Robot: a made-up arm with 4 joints.
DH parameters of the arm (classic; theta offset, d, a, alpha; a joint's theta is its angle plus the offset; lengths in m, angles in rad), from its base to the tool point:
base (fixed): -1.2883 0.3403 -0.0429 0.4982
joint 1: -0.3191 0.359 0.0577 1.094
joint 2: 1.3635 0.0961 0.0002 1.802
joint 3: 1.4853 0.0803 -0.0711 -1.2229
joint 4: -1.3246 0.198 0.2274 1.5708
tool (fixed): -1.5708 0.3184 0 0
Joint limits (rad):
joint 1: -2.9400..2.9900
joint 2: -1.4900..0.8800
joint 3: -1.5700..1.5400
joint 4: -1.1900..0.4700
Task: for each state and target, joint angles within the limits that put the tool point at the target. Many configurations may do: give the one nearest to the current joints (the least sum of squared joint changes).
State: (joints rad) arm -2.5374 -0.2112 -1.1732 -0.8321
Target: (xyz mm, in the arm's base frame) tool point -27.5 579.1 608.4
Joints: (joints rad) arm -2.6281 0.5138 -1.5700 -0.5754
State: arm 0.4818 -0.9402 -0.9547 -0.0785
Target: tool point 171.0 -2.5 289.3
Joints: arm 1.1195 -0.5503 -0.4463 -0.0214
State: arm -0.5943 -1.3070 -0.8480 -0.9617
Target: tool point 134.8 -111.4 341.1
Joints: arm -0.8072 -0.8615 -0.0304 -0.4185
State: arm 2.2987 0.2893 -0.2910 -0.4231
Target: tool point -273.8 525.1 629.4
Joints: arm 2.9377 0.8009 -0.3313 0.1211
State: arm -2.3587 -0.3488 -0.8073 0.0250
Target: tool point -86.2 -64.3 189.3
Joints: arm -1.7188 -0.4997 -0.1794 -0.3106
